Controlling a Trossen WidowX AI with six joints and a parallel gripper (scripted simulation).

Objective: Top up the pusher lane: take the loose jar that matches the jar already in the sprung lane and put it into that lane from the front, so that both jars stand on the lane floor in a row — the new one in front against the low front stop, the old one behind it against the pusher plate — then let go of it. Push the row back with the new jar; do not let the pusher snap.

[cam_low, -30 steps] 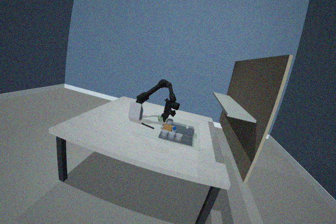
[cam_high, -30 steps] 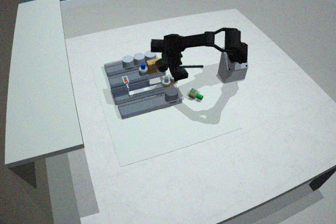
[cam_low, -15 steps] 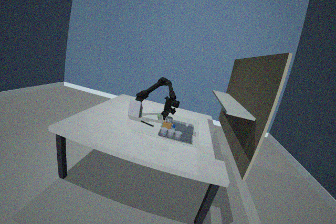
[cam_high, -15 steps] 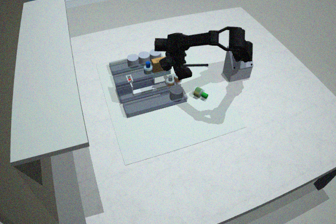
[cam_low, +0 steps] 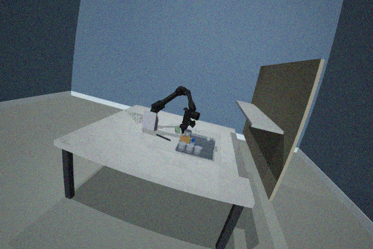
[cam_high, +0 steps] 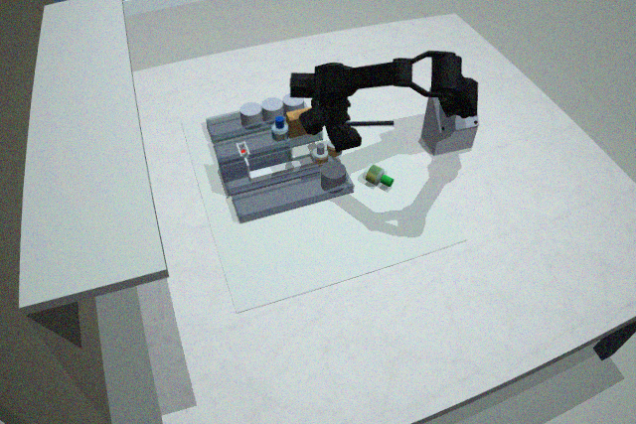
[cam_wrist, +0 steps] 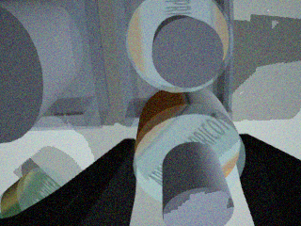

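Now: gripper tip 3 cm short of the tan box, 13 cm to the left of it and 1 cm above it. Round my gripper tip: grey shelf unit (17 cm ahead, 4 cm to the right, 3 cm below); red mark (22 cm ahead, 6 cm to the right, 2 cm above); black bar (15 cm behind, 8 cm to the right, 4 cm below).
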